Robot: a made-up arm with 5 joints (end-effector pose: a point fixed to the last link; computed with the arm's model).
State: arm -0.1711 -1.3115 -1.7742 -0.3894 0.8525
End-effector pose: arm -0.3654 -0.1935 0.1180 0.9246 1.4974 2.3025
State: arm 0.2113 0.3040 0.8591 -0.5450 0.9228
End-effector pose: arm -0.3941 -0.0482 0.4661 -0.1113 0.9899 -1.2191
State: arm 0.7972 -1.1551 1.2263 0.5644 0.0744
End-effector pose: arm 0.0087 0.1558 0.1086 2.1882 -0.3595 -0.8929
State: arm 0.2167 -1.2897 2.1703 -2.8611 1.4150
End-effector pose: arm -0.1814 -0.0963 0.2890 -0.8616 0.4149 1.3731
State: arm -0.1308 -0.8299 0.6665 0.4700 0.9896
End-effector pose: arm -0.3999 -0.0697 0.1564 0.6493 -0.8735 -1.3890
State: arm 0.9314 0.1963 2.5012 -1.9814 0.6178
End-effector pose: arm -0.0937 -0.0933 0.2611 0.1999 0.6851 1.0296
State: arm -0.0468 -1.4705 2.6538 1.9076 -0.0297
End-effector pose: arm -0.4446 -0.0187 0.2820 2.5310 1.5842 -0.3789
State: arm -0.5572 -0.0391 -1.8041 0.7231 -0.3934
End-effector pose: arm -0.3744 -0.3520 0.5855 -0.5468 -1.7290 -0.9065
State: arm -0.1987 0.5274 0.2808 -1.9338 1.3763
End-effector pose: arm -0.1901 -0.1489 0.5637 -1.0049 2.2243 -0.3679
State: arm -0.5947 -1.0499 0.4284 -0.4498 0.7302
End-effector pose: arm -0.5546 -0.2176 0.3748 -0.1503 0.0866 -1.2745
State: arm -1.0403 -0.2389 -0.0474 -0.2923 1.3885
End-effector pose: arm -0.4468 -0.3092 0.7250 -1.1325 0.0647 -0.2725
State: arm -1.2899 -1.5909 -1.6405 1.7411 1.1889
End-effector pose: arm -0.2948 -0.4979 0.6985 -0.2670 -2.9090 1.0743
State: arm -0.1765 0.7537 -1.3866 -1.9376 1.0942
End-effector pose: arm -0.2288 -0.0306 0.4690 2.6833 -0.7372 1.1979
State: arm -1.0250 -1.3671 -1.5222 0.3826 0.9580
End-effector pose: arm -0.4437 -0.4867 0.4742 -0.9413 -2.2881 -0.8064
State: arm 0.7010 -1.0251 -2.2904 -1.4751 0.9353
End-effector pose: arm -0.0146 0.0148 0.1454 -0.0203 -0.2449 2.2240
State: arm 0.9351 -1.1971 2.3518 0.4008 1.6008
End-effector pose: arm 0.0187 0.1655 0.0709 2.1229 -1.3902 0.1849
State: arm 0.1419 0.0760 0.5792 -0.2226 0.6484
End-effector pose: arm -0.4352 -0.0171 0.3803 -0.1912 0.5505 -1.6544
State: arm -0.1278 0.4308 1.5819 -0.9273 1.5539
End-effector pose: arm -0.3586 -0.1810 0.5624 0.5812 1.4242 -0.4906
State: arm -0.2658 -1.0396 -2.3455 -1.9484 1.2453
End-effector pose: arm -0.3226 -0.1033 0.2865 0.7692 0.1227 2.7962
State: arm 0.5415 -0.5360 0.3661 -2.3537 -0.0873
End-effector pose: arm -0.2064 -0.0424 0.3444 -1.1195 1.9644 -1.1723
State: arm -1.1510 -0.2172 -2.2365 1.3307 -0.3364
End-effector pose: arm -0.1686 -0.3483 0.7816 -0.2470 -1.3875 0.4477
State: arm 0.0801 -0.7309 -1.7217 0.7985 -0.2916
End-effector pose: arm -0.3862 -0.2516 0.2226 -0.0193 -2.5620 -1.7134
